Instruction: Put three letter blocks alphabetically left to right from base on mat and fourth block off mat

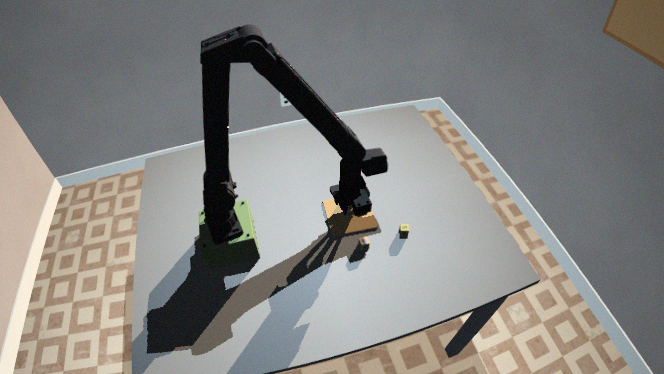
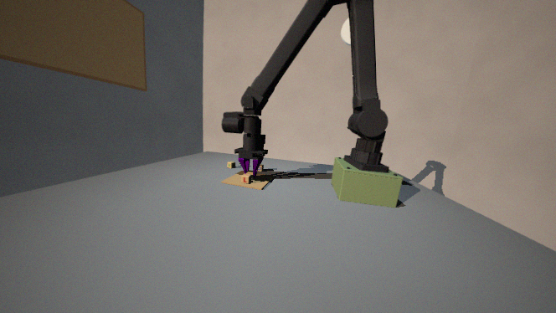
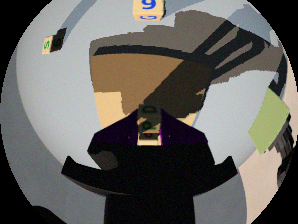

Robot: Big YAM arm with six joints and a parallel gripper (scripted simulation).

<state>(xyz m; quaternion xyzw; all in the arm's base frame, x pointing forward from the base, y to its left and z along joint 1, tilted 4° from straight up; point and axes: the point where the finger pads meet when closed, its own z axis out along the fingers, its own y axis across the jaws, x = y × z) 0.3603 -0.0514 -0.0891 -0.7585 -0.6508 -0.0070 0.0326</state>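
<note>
Right now my hand is right at the block. From my hand the other things lie so: tan mat: 1 cm below.
</note>
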